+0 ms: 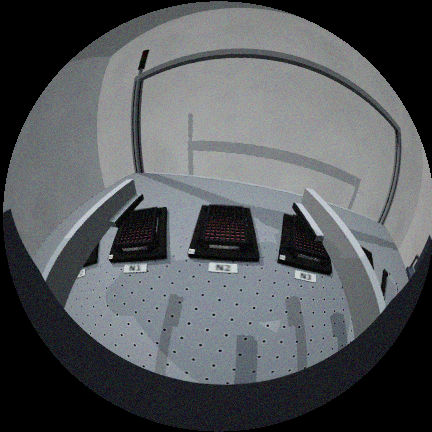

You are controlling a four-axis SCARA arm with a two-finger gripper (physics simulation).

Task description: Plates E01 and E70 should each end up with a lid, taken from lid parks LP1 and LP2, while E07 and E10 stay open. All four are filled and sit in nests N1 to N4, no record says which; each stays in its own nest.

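Frame: origin at the arm's base, x ahead, y left, z up, level; metres.
Seen in the pictures: gripper, fingertip midpoint: (216,189).
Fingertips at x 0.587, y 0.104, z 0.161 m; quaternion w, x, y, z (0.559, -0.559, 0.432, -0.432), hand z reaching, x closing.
A point is followed by its place in that frame.
My gripper (216,189) {x 0.587, y 0.104, z 0.160 m} is open and empty. Its fingers stand wide apart, above and to both sides of the plate in nest N2. That plate (225,227) {x 0.692, y 0.117, z 0.038 m} is dark with red wells and has no lid; a pale label strip on its front is too blurred to read. The plate in N1 (137,231) {x 0.616, y 0.272, z 0.038 m} is at the left, partly near the left finger; the plate in N3 (309,241) {x 0.701, y -0.053, z 0.039 m} is partly hidden by the right finger. Both show red wells, their codes unreadable. A dark edge (368,256) {x 0.687, y -0.262, z 0.037 m} past the right finger is mostly hidden. LP1 is largely hidden by the left finger.
Name tags N1 (135,268) {x 0.554, y 0.234, z 0.015 m}, N2 (223,268) {x 0.617, y 0.098, z 0.015 m} and N3 (305,276) {x 0.632, y -0.047, z 0.015 m} lie in front of the nests on the perforated table (200,310) {x 0.537, y 0.105, z 0.013 m}. A grey frame (136,125) {x 1.015, y 0.683, z 0.278 m} rises behind the table, with a dark-topped post (143,60) {x 1.016, y 0.688, z 0.739 m} at its left corner. A small dark object (384,282) {x 0.603, y -0.349, z 0.024 m} is at the right.
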